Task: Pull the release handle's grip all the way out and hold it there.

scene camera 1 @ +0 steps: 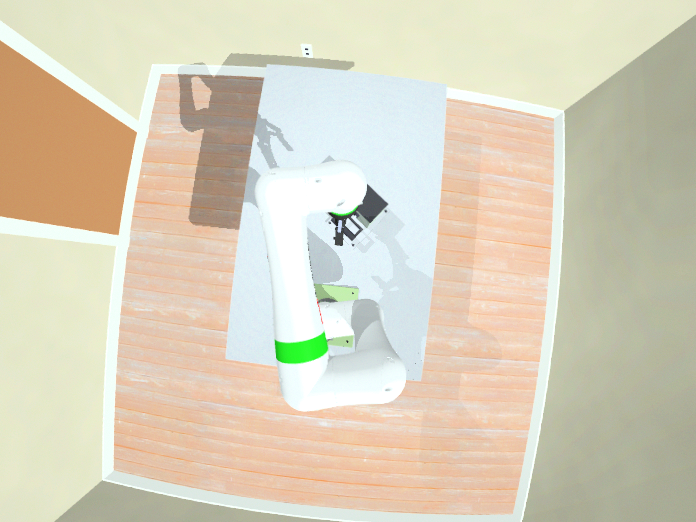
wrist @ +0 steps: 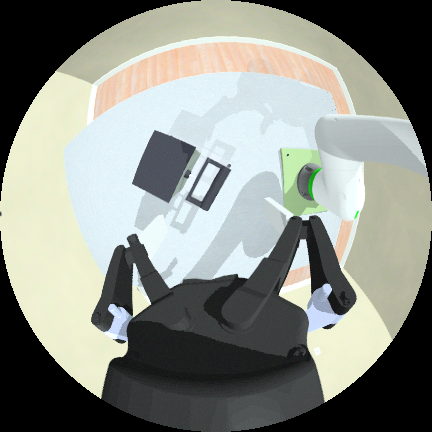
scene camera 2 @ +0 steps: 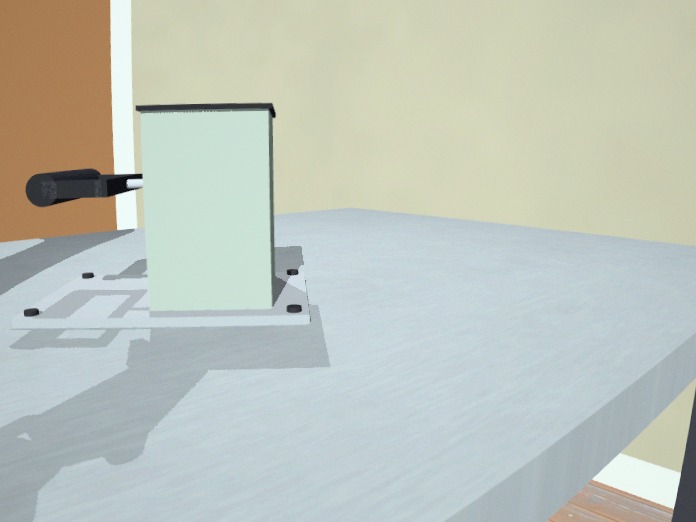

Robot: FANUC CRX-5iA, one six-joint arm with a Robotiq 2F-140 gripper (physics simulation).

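Note:
The release handle (scene camera 1: 350,234) (scene camera 2: 64,187) (wrist: 219,189) is a black rectangular loop with a thick outer grip bar. It sticks out sideways from a pale green housing (scene camera 2: 208,207) with a dark top (scene camera 1: 374,203) (wrist: 165,166). A short light rod shows between loop and housing in scene camera 2. My gripper (scene camera 1: 339,233) (wrist: 213,215) is open, its fingers wide apart with nothing between them. It hangs above the handle and does not touch it; it does not show in scene camera 2. The arm partly hides housing and handle in scene camera 1.
The housing stands on a thin bolted plate (scene camera 2: 168,321) on the grey table (scene camera 1: 359,112) (scene camera 2: 477,337) (wrist: 100,185). The arm's green mounting plate (scene camera 1: 342,292) (wrist: 292,195) is on the same table. The white arm (scene camera 1: 292,269) reaches over the table. Shadows cross the table top.

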